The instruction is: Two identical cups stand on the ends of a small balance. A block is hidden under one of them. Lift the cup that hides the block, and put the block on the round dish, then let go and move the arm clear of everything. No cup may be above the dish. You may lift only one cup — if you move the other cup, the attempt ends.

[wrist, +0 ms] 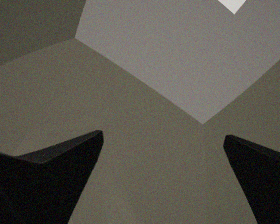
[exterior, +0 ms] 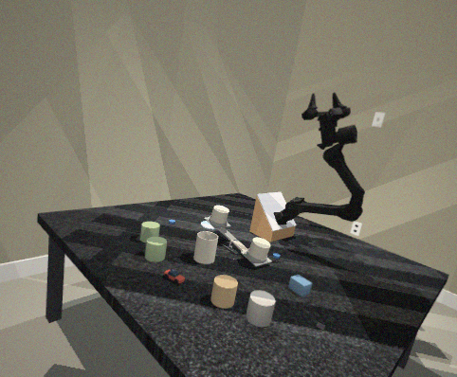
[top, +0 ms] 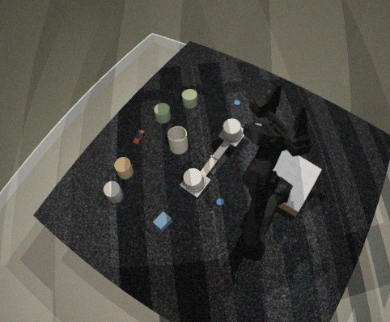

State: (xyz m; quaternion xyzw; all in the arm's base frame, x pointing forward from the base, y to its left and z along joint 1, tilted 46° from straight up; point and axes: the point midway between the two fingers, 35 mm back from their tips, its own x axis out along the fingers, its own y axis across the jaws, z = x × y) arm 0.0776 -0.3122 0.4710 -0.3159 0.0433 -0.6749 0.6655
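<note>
My gripper tip is 64 cm above the grey block, 26 cm short of it and 5 cm to the right of it. The rest, counted from my gripper tip: blue block (66 cm below, 26 cm ahead, 25 cm to the left); round pale-blue dish (68 cm below, 32 cm to the right, 21 cm ahead); grey cylinder (65 cm below, 47 cm ahead, 29 cm to the left).
</note>
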